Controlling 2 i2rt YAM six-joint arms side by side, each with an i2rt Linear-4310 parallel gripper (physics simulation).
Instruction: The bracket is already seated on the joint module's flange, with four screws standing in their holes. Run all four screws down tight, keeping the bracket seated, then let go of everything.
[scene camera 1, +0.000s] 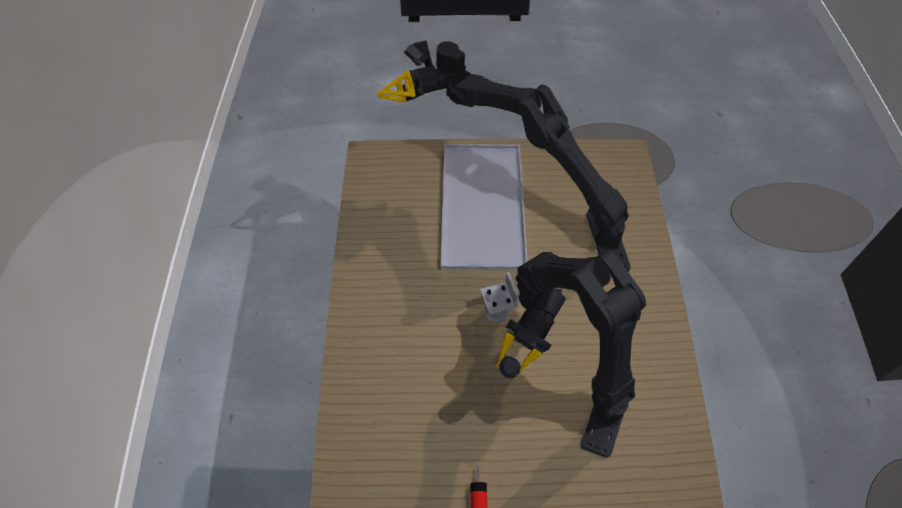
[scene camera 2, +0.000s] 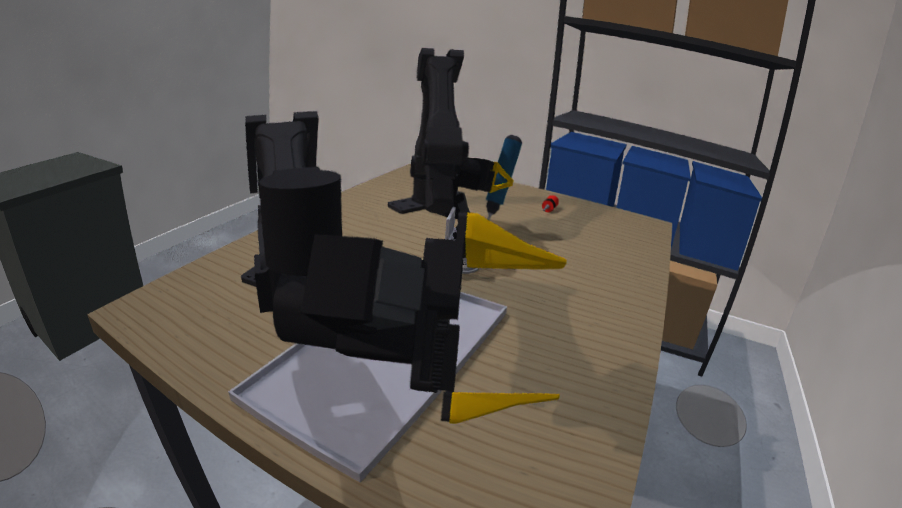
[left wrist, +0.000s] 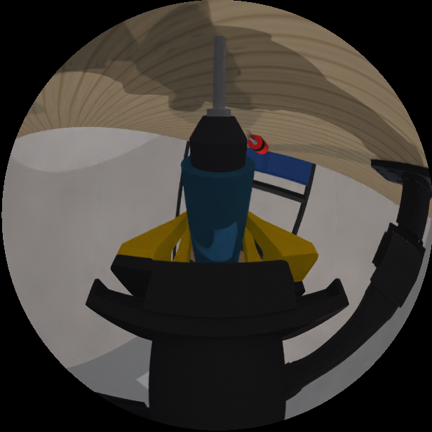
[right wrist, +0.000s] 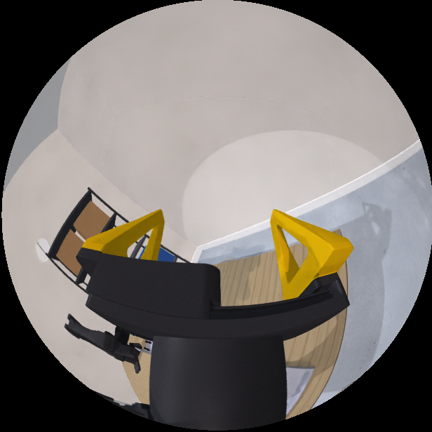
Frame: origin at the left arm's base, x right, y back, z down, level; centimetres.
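Seen in the pictures: left gripper, fingertip midpoint: (scene camera 2: 506, 182); right gripper, fingertip midpoint: (scene camera 1: 380, 93) (scene camera 2: 562, 329); left arm's base, origin of the base link: (scene camera 1: 607, 413) (scene camera 2: 424, 203); right arm's base, origin of the base link: (scene camera 1: 607, 241).
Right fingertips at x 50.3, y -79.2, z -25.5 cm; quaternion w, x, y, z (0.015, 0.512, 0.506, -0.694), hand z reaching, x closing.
Observation:
Pixels of each thing's top centre, then the offset from my right fingertips to it. "spot": a spot on its surface instead. Level surfaces: height alone.
- joint module, middle of its top: (scene camera 1: 498, 298) dy +46.4, dx -34.9, dz +19.1 cm
- blue screwdriver, surface spot: (scene camera 2: 512, 151) spot: dy +54.3, dx -54.8, dz +5.5 cm
- red screwdriver, middle of its top: (scene camera 1: 478, 486) (scene camera 2: 549, 199) dy +58.1, dx -77.2, dz +22.0 cm
- table, its level: dz +25.4 cm
- shallow pale tray, middle of its top: (scene camera 2: 382, 347) (scene camera 1: 483, 201) dy +31.4, dx -5.7, dz +23.9 cm
The grey bracket (scene camera 1: 498, 295) (scene camera 2: 450, 224) sits on the joint module (scene camera 1: 497, 317), with four dark screw heads in its plate in scene camera 1. How deep they sit cannot be told. My left gripper (scene camera 1: 508, 366) (scene camera 2: 503, 179) (left wrist: 216, 214) is shut on the blue screwdriver (scene camera 2: 512, 151) (left wrist: 217, 195), which is slightly tilted, shaft downward. It is below and slightly right of the bracket in scene camera 1, apart from it. My right gripper (scene camera 1: 379, 95) (scene camera 2: 561, 329) (right wrist: 217, 215) is open and empty, high and away from the bracket, which it partly hides in scene camera 2.
A red screwdriver (scene camera 1: 479, 496) (scene camera 2: 550, 203) (left wrist: 258, 144) lies on the table (scene camera 1: 391, 378). A shallow pale tray (scene camera 1: 479, 233) (scene camera 2: 359, 451) lies above the bracket in scene camera 1. A shelf rack (scene camera 2: 662, 138) and a dark cabinet (scene camera 2: 82, 252) stand beyond the table.

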